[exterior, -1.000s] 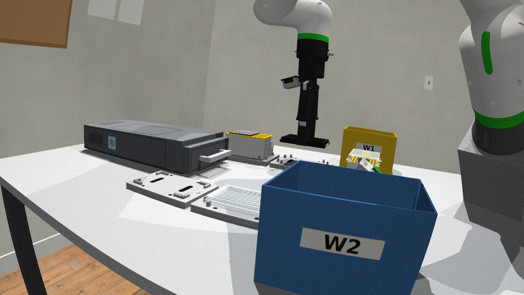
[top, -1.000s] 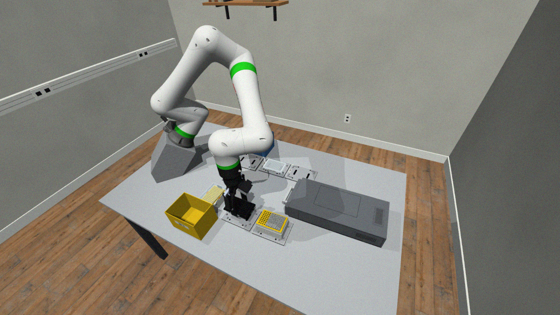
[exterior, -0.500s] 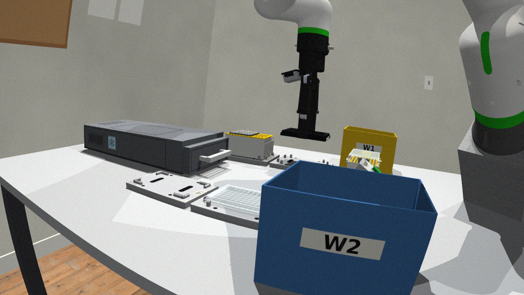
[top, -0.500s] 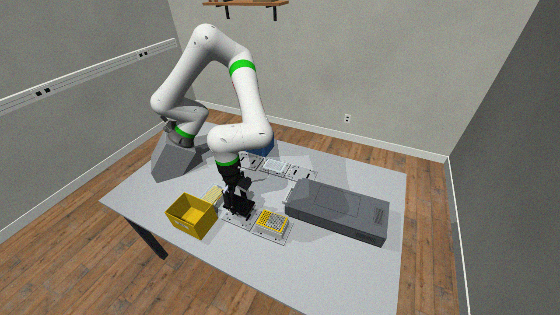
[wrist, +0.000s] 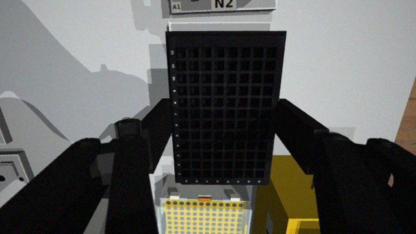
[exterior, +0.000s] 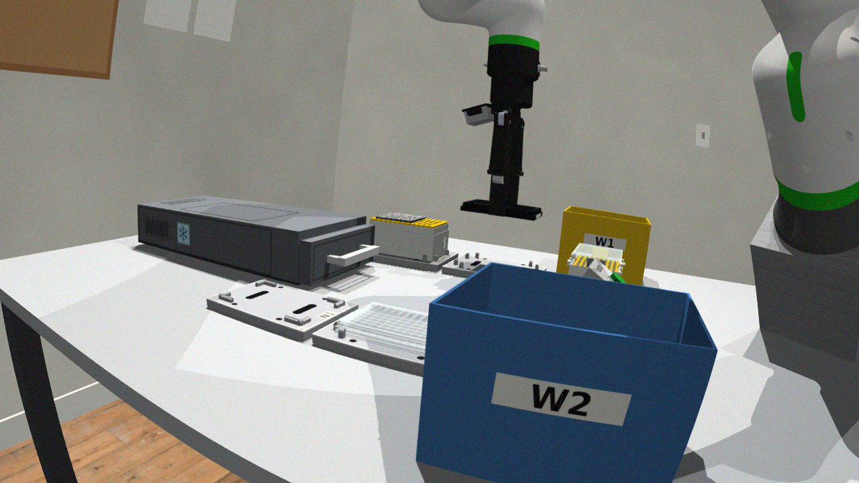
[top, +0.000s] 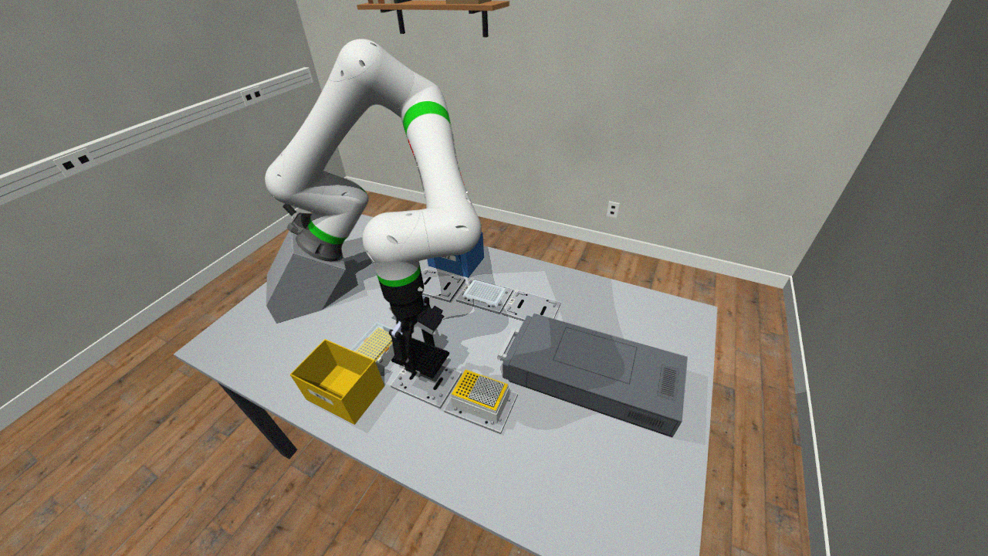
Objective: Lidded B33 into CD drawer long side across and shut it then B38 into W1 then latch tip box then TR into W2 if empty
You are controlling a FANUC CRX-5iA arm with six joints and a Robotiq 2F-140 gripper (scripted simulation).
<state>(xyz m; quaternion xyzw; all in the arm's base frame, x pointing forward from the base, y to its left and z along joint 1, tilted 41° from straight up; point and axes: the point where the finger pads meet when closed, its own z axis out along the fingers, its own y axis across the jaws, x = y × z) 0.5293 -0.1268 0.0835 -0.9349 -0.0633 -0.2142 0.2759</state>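
The yellow bin W1 is 150 mm behind my hand, 170 mm to the right of it and 100 mm below it. The rest, counted from my hand: black assay plate (20 mm below); then DONE key box (240 mm behind, 140 mm to the left, 80 mm below); then tip rack TR (160 mm ahead, 40 mm to the left, 80 mm below).
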